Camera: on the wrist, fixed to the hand. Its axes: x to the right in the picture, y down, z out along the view.
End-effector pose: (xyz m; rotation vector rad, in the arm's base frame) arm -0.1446 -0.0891 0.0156 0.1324 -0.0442 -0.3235
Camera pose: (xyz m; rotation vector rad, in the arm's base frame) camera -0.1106 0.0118 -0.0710 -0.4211 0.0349 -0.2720
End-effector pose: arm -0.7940 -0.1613 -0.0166 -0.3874 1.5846 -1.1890
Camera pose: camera -0.8510 -0.0686 -0.1002 -0.6982 1.8948 -0.6865
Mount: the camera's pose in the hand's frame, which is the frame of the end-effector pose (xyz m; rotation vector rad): -0.0020 0.0936 -0.1003 -0.5565 -0.0083 0.0543
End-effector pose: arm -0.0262 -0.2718 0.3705 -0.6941 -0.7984 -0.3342
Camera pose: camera 0.0752 -0.2715 0.2781 -1.2357 -0.6947 -0.5120
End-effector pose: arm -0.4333 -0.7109 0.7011 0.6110 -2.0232 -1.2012
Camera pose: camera -0.3599 -0.7226 0.8164 0.2725 -1.5888 -1.6411
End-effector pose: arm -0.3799 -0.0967 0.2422 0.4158 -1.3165 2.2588
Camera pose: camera -0.4315 -0.0486 0.1245 0.1894 -1.8916 1.8180
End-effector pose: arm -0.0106 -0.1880 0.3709 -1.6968 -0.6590 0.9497
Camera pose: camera 0.0710 -0.2705 0.2977 -2.2057 -0.9484 0.8575
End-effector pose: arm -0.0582 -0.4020 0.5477 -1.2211 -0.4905 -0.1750
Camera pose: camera 0.0029 -0.4633 0.4412 -1.7772 -0.4273 -0.2713
